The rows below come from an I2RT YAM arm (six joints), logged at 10 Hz.
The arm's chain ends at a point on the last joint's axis. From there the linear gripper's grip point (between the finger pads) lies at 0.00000 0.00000 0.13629 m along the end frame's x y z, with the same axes.
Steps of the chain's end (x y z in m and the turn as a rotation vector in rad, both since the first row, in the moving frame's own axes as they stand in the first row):
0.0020 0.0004 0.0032 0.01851 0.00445 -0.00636
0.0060 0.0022 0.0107 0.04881 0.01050 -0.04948
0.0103 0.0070 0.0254 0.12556 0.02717 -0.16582
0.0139 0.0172 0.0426 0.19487 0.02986 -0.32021
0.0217 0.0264 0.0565 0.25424 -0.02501 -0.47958
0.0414 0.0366 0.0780 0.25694 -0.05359 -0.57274
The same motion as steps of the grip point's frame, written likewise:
0.0026 -0.0021 0.0032 0.01851 0.00445 -0.00636
0.0073 -0.0045 0.0105 0.04881 0.01050 -0.04948
0.0126 -0.0103 0.0243 0.12556 0.02717 -0.16582
0.0137 -0.0094 0.0400 0.19487 0.02986 -0.32021
0.0104 -0.0058 0.0522 0.25424 -0.02501 -0.47958
0.0249 0.0059 0.0735 0.25694 -0.05359 -0.57274

